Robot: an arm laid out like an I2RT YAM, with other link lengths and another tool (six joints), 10 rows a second.
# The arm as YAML. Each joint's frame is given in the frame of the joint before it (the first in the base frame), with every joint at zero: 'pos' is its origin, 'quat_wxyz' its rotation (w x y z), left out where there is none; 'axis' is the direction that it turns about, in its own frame. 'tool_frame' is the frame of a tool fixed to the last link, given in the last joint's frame.
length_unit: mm
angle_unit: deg
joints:
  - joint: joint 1
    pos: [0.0, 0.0, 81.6]
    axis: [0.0, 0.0, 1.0]
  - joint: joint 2
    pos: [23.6, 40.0, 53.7]
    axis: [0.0, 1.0, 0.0]
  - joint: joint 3
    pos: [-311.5, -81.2, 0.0]
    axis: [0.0, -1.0, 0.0]
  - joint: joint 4
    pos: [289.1, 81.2, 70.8]
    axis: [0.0, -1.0, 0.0]
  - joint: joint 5
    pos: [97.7, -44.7, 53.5]
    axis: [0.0, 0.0, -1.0]
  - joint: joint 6
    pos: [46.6, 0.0, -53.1]
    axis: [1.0, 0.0, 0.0]
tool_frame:
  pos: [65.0, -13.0, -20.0]
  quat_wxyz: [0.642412, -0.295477, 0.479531, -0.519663]
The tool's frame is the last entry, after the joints.
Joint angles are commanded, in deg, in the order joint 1, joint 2, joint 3, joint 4, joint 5, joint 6. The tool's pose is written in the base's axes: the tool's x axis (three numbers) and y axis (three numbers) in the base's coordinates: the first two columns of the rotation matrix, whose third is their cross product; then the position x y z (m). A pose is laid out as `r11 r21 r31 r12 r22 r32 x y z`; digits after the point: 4 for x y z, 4 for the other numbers.
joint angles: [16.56 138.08 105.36 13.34 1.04 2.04]
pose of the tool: 0.1433 -0.9373 -0.3176 -0.0114 0.3193 -0.9476 0.7027 0.1891 0.1584
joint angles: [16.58 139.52 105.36 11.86 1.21 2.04]
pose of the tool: 0.1258 -0.9425 -0.3095 -0.0567 0.3047 -0.9508 0.7007 0.1884 0.1359
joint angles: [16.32 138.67 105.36 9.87 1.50 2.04]
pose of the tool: 0.1114 -0.9459 -0.3046 -0.0716 0.2981 -0.9519 0.6982 0.1837 0.1399
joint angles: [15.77 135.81 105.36 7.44 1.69 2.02]
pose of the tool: 0.1019 -0.9471 -0.3043 -0.0606 0.2994 -0.9522 0.6950 0.1752 0.1668
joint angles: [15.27 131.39 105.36 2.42 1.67 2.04]
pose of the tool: 0.0907 -0.9487 -0.3030 -0.0677 0.2977 -0.9523 0.6843 0.1658 0.2037
